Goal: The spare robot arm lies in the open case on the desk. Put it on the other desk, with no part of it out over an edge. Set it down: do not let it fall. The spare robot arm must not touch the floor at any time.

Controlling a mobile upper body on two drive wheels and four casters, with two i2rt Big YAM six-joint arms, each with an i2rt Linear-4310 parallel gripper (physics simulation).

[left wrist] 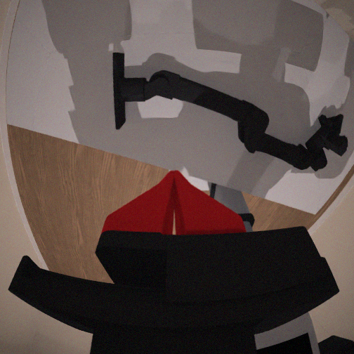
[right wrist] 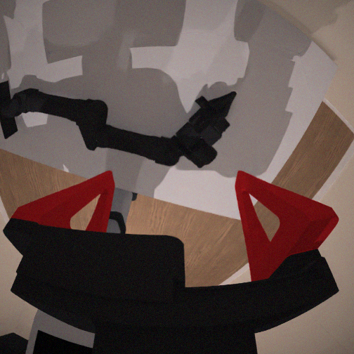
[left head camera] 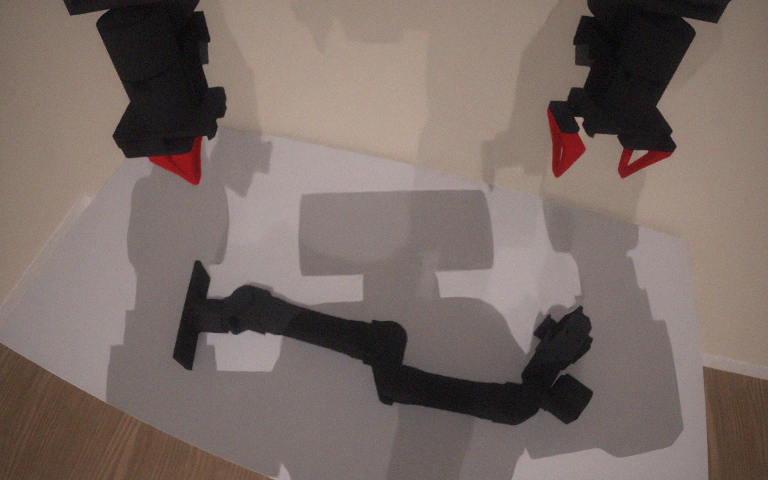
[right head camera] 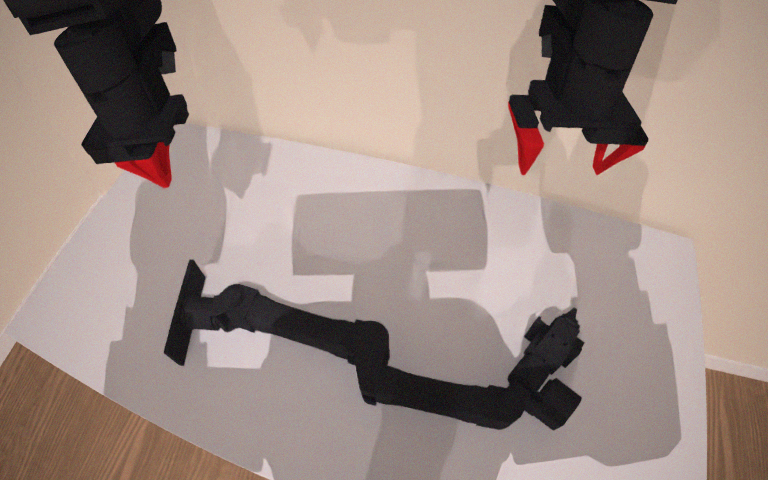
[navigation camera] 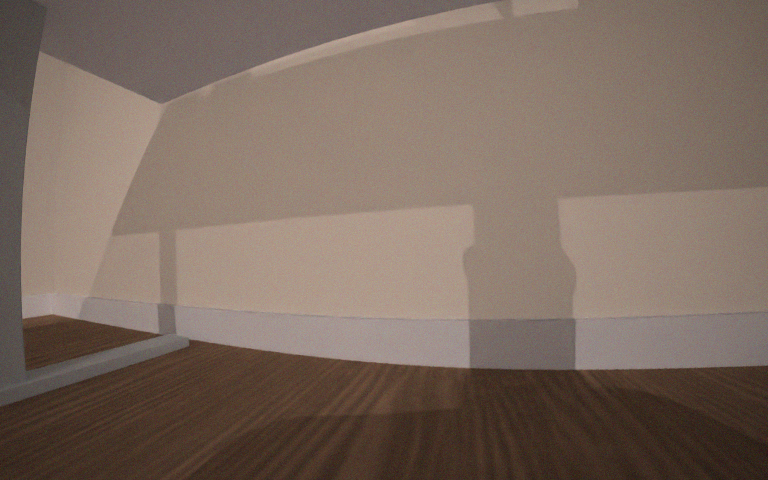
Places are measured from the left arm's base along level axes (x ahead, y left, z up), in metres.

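Where they show: left gripper, fingertip midpoint: (left head camera: pixel 197 180) (right head camera: pixel 168 183); right gripper, fingertip midpoint: (left head camera: pixel 588 174) (right head camera: pixel 559 170).
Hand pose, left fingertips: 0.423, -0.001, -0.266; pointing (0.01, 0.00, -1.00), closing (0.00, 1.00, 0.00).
Note:
After its pixels a point has its place, as x, y, z.
The black spare robot arm (left head camera: pixel 339 333) (right head camera: pixel 322 333) (left wrist: pixel 215 100) (right wrist: pixel 90 117) lies stretched out on a white desk top (left head camera: pixel 62 305) @(0.477, 0.498, -0.690) (right head camera: pixel 62 294) @(0.497, 0.524, -0.690) (left wrist: pixel 30 90) (right wrist: pixel 315 75), its flat base plate at the left and its gripper end at the right. All of it that shows is within the desk's edges. My left gripper (left head camera: pixel 197 182) @(0.423, -0.001, -0.267) (right head camera: pixel 167 184) @(0.423, -0.001, -0.267) (left wrist: pixel 174 177) is shut and empty, apart from the arm, beyond its base plate in the head views. My right gripper (left head camera: pixel 590 176) @(0.421, -0.453, -0.267) (right head camera: pixel 559 173) @(0.421, -0.453, -0.267) (right wrist: pixel 174 177) is open and empty, apart from the arm's gripper end. The case does not show.
A beige wall (left head camera: pixel 339 101) @(0.942, -0.142, -0.560) (right head camera: pixel 339 96) @(0.937, -0.155, -0.539) (navigation camera: pixel 339 158) @(0.937, -0.157, -0.984) stands behind the desk. Wooden floor (left head camera: pixel 67 407) @(0.392, 0.974, -1.410) (right head camera: pixel 73 413) @(0.340, 0.998, -1.410) (navigation camera: pixel 339 418) @(0.705, -0.167, -1.410) shows past the desk's near edge. In the navigation camera, a grey desk leg (navigation camera: pixel 11 226) @(0.719, 0.376, -1.126) with a foot bar (navigation camera: pixel 101 362) @(0.830, 0.322, -1.386) stands at the left.

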